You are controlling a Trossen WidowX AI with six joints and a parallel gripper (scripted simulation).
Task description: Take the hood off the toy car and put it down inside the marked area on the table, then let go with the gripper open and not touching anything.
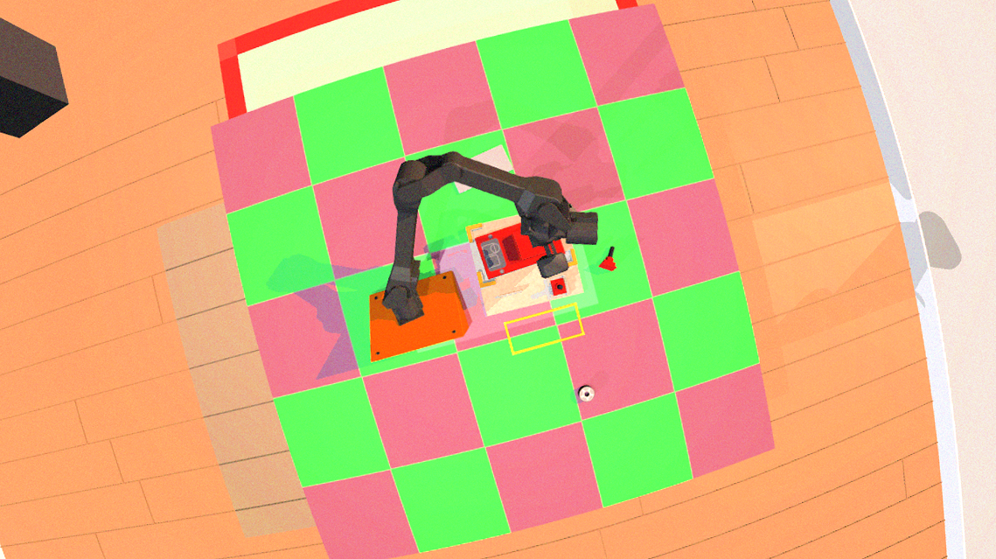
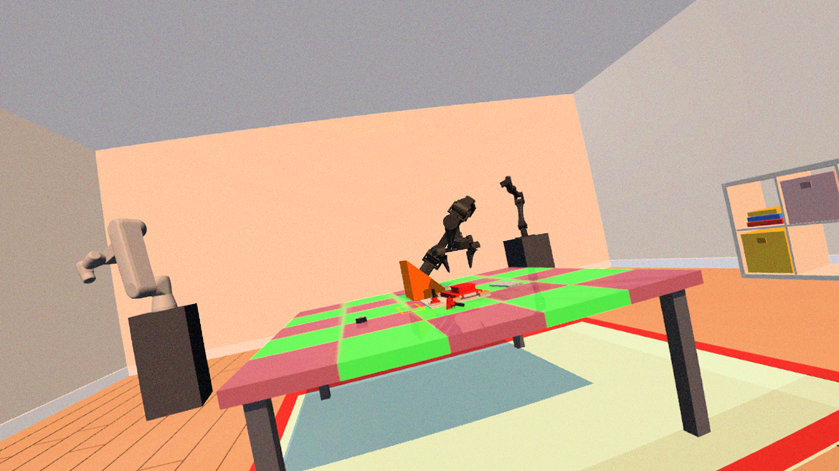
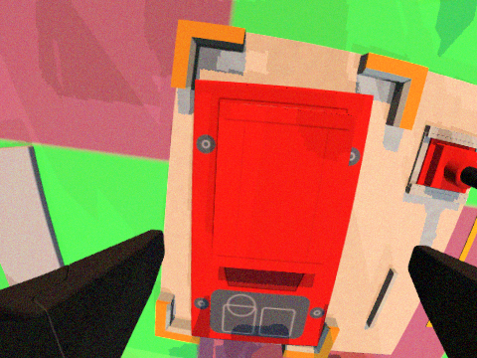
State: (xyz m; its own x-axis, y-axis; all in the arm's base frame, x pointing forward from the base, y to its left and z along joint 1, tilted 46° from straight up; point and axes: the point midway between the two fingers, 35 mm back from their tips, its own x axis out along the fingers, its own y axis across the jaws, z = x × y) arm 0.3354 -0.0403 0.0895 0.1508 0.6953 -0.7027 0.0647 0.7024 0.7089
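Now: gripper tip 70 mm above the red hood.
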